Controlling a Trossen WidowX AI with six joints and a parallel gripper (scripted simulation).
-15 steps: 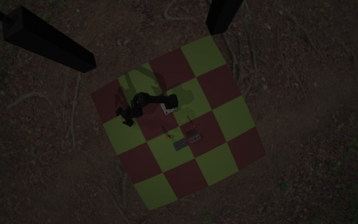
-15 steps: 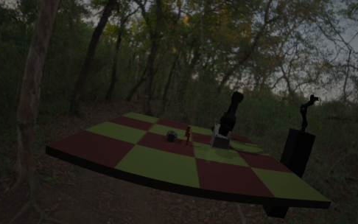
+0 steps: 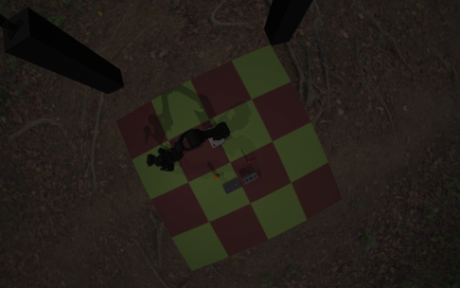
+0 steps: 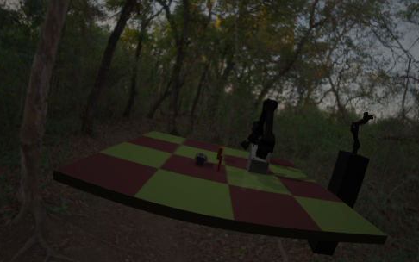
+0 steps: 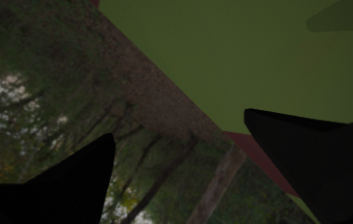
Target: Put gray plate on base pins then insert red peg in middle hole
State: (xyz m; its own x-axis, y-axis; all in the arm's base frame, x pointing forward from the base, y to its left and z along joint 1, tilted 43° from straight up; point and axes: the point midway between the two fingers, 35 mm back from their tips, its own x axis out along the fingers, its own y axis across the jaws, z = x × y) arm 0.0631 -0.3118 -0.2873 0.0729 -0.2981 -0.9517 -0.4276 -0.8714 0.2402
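Right now the gray plate is 58 cm to the left of my gripper tip, 27 cm ahead of it and 7 cm below it. Round my gripper tip: red peg: 60 cm to the left, 16 cm ahead, 7 cm below; then orange peg: 36 cm to the left, 19 cm ahead, 7 cm below; then gray slab: 44 cm to the left, 29 cm ahead, 10 cm below.
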